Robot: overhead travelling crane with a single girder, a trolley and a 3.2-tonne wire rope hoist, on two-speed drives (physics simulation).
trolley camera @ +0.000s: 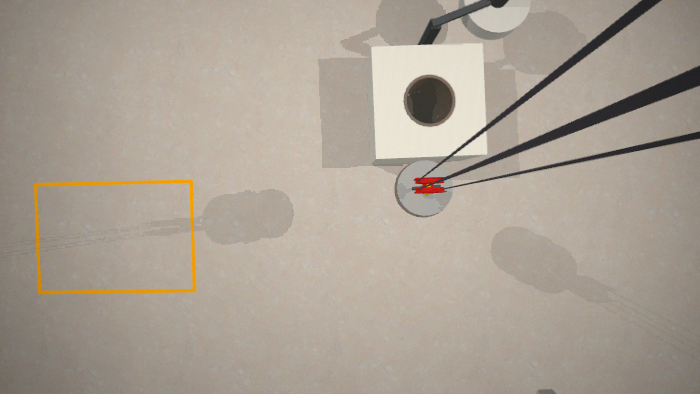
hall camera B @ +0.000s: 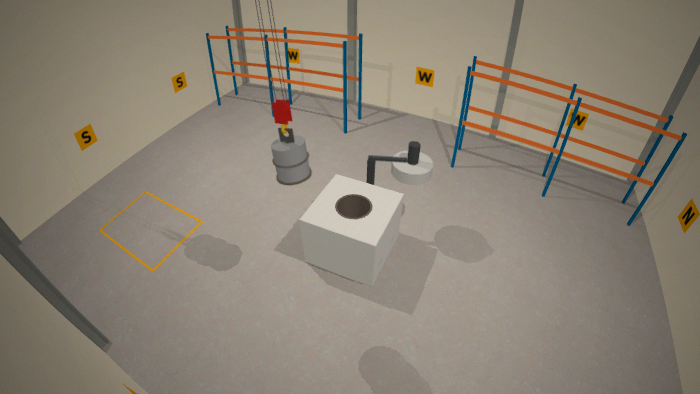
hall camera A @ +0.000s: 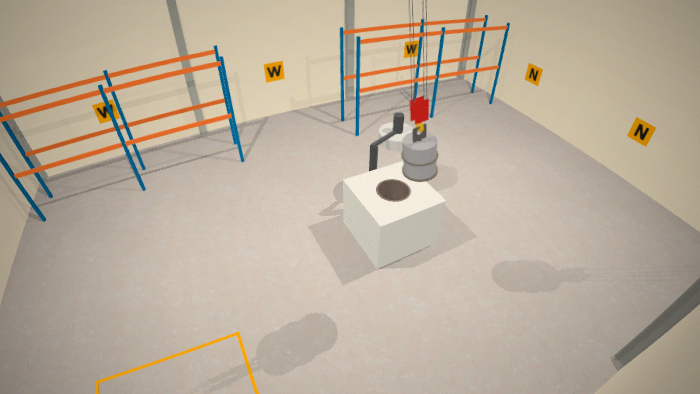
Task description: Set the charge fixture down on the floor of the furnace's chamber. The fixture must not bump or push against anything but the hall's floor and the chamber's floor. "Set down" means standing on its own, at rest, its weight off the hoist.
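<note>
The charge fixture, a grey ribbed drum [hall camera A: 420, 159] [hall camera B: 292, 162] [trolley camera: 424, 206], hangs upright by its top lug from my yellow hook [hall camera A: 421, 128] [hall camera B: 285, 130] [trolley camera: 428, 186], clear of the floor. The furnace, a white block [hall camera A: 407, 240] [hall camera B: 340, 250] [trolley camera: 390, 135], has a round dark chamber opening [hall camera A: 393, 190] [hall camera B: 353, 206] [trolley camera: 429, 100] in its top. In the trolley view the fixture is below the opening, nearly in line with it left to right, and overlaps the block's lower edge. In hall camera B it is left of and beyond the furnace. The chamber's floor is hard to make out.
A dark swing arm [hall camera A: 373, 157] [hall camera B: 371, 170] [trolley camera: 460, 14] beside the furnace carries a round white lid [hall camera A: 395, 144] [hall camera B: 411, 175] [trolley camera: 500, 21], swung aside. Blue and orange racks [hall camera A: 357, 85] [hall camera B: 345, 90] stand along the W wall. A yellow rectangle [hall camera A: 167, 358] [hall camera B: 174, 206] [trolley camera: 115, 182] marks the floor.
</note>
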